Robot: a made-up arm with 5 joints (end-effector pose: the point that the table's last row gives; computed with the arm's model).
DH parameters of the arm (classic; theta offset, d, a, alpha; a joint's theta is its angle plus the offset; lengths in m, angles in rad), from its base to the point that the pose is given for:
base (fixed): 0 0.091 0 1.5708
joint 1: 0 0.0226 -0.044 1.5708
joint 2: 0 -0.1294 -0.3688 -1.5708
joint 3: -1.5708 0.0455 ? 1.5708
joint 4: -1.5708 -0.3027 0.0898 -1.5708
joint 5: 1.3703 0 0.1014 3.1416
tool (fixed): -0.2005 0.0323 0 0
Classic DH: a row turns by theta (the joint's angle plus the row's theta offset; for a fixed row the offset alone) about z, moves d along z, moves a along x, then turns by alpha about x.
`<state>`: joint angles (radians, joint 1 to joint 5).
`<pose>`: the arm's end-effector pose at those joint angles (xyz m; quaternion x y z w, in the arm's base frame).
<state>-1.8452 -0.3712 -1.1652 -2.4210 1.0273</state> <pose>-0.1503 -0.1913 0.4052 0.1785 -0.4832 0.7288 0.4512</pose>
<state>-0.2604 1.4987 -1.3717 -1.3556 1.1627</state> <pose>-0.1960 0.2862 -0.0924 -0.4679 -0.3703 0.7470 0.2930</pose>
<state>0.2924 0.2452 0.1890 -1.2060 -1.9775</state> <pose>-0.2801 0.0015 0.3354 0.0827 -0.6062 0.6786 0.4064</pose>
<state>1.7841 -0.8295 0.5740 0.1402 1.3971</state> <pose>-0.2936 -0.1155 -0.0414 0.3638 -0.8267 -0.0060 0.4292</pose>
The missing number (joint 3, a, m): 0.0313
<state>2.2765 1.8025 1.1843 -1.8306 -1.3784</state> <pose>-0.3030 0.3854 -0.2684 0.4441 0.8063 0.1839 0.3447</pose>
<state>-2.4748 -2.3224 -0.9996 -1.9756 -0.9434</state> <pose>-0.1500 0.0202 0.0924 -0.6092 -0.5681 0.2097 0.5119</pose>
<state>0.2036 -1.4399 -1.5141 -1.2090 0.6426</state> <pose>0.0264 -0.3505 -0.1721 -0.2646 0.5672 -0.1553 0.7643</pose>
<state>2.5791 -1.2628 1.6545 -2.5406 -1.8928</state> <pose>-0.2225 -0.4983 -0.2144 0.0359 -0.5637 -0.5800 0.5870</pose>
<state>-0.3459 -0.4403 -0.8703 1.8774 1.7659</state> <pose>-0.2452 -0.1164 0.0499 -0.5545 -0.4240 0.0344 0.7152</pose>
